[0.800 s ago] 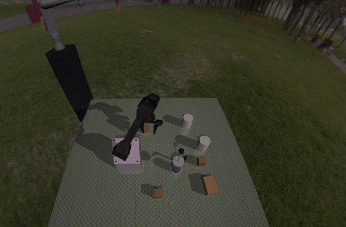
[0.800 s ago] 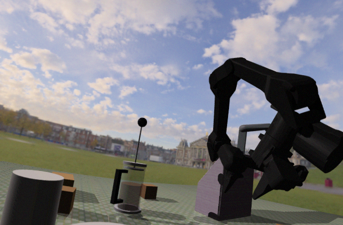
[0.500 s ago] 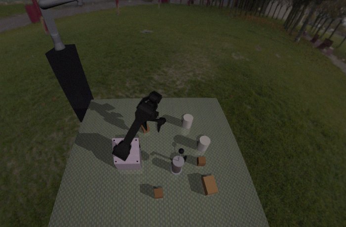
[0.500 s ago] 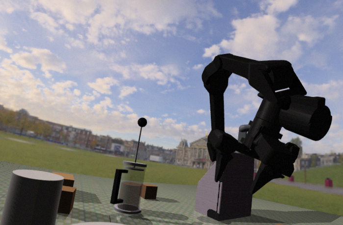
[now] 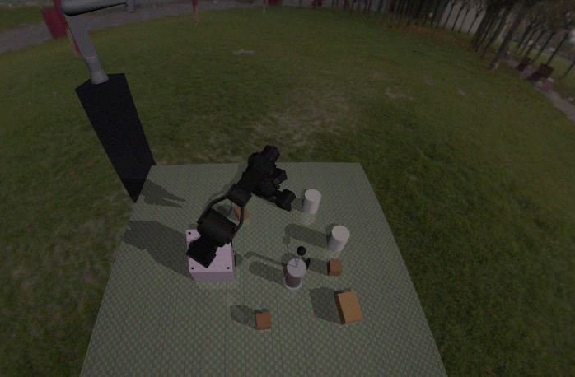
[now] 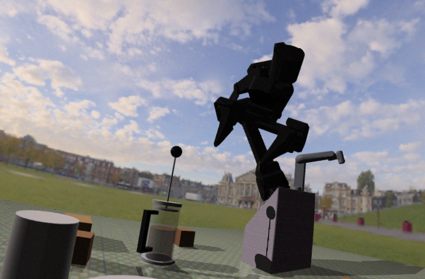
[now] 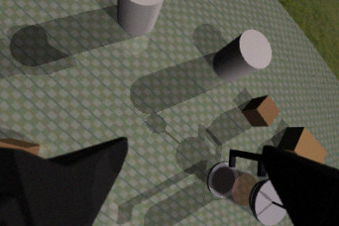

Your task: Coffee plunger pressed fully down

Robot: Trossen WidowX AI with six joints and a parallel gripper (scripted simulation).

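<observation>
My gripper tip is 7 cm short of the coffee press, 19 cm to the left of it and 11 cm above it.
</observation>
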